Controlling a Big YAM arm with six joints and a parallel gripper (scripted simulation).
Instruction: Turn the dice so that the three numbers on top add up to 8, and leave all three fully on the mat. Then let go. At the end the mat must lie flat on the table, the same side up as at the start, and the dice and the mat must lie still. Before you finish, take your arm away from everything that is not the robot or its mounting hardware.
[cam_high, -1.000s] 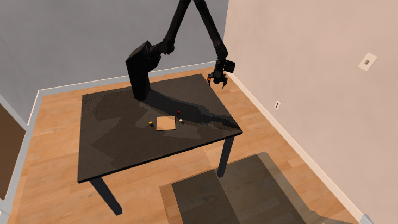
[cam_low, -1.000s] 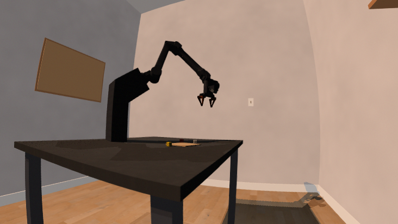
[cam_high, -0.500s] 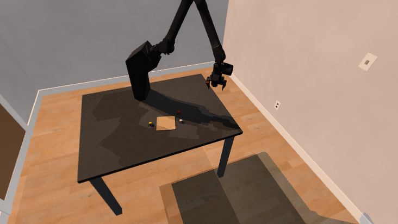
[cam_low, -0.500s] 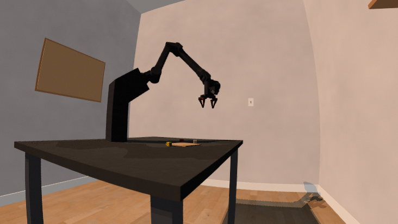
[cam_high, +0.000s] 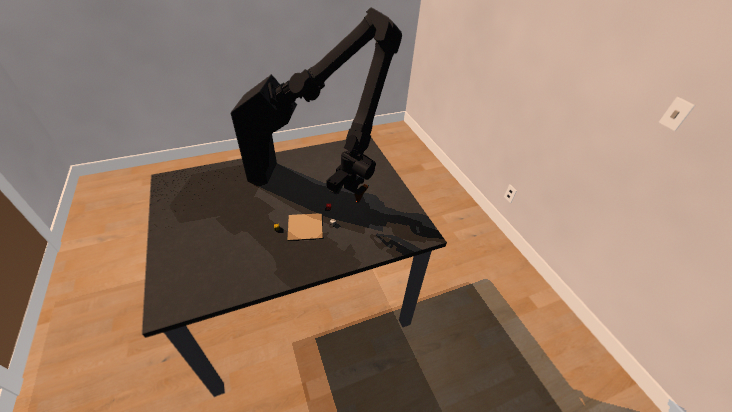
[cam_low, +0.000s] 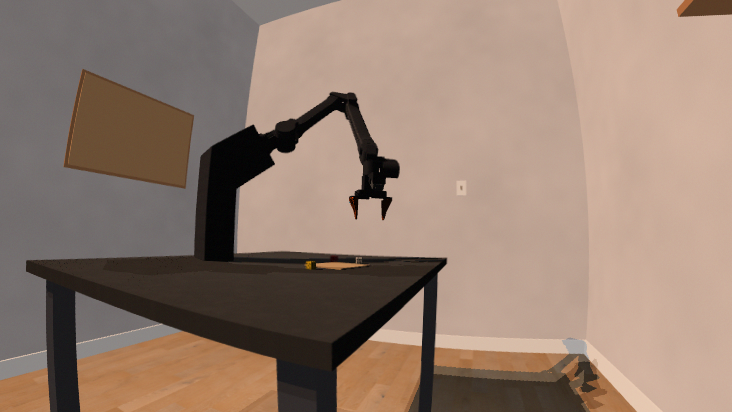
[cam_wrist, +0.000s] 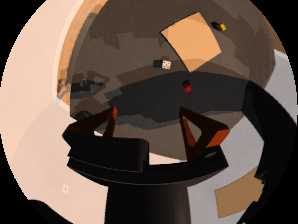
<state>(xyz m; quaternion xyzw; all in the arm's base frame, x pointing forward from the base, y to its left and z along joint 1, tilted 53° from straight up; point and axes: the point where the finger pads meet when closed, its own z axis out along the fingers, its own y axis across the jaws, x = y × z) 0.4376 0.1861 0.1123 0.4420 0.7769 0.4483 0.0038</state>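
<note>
Right now my hand is 6 cm to the left of the white die and 15 cm above it. Round my hand: yellow die 3 cm behind, 30 cm to the right, 15 cm below; tan mat 1 cm behind, 18 cm to the right, 16 cm below; red die 10 cm behind, 6 cm to the right, 15 cm below.
</note>
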